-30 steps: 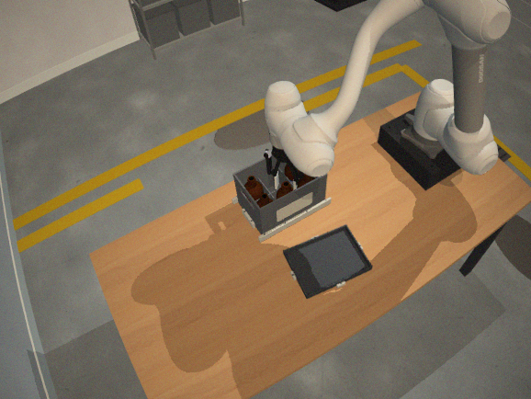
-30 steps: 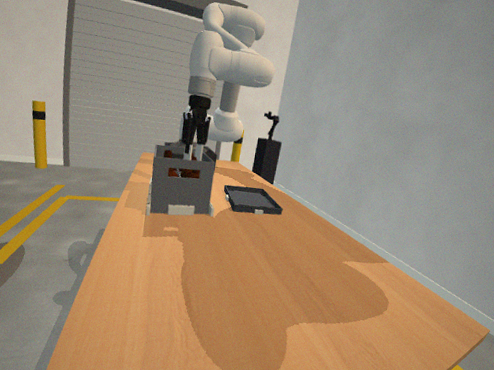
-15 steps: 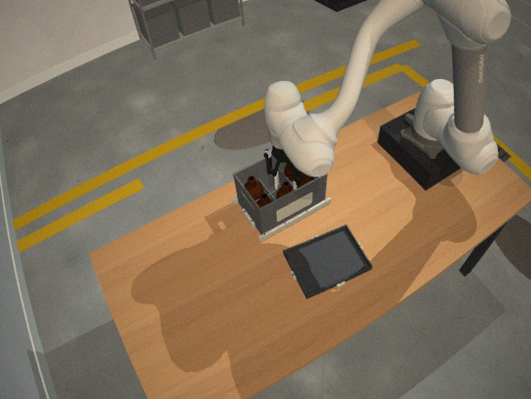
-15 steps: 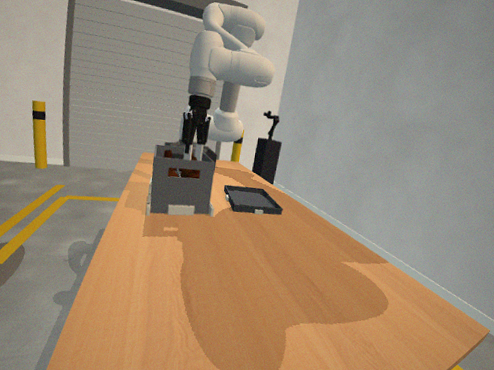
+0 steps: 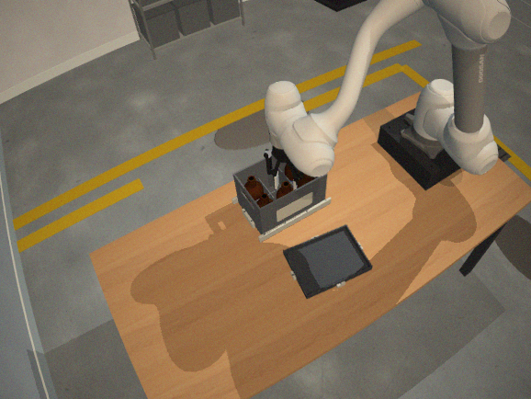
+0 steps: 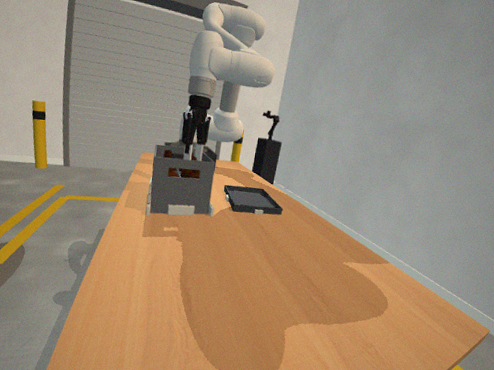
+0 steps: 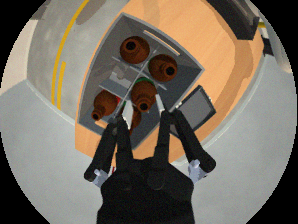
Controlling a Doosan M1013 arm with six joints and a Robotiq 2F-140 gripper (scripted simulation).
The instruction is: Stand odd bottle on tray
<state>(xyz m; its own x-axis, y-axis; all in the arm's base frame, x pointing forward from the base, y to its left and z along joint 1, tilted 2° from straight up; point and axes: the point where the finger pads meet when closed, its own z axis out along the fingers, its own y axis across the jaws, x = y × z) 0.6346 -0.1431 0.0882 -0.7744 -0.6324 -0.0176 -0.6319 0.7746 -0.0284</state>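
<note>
The glass bottle is 9 cm below my hand. Round my hand: dark tray: 26 cm to the left, 16 cm below, 3 cm ahead; grey crate: 9 cm below, 4 cm to the right, 1 cm behind.
</note>
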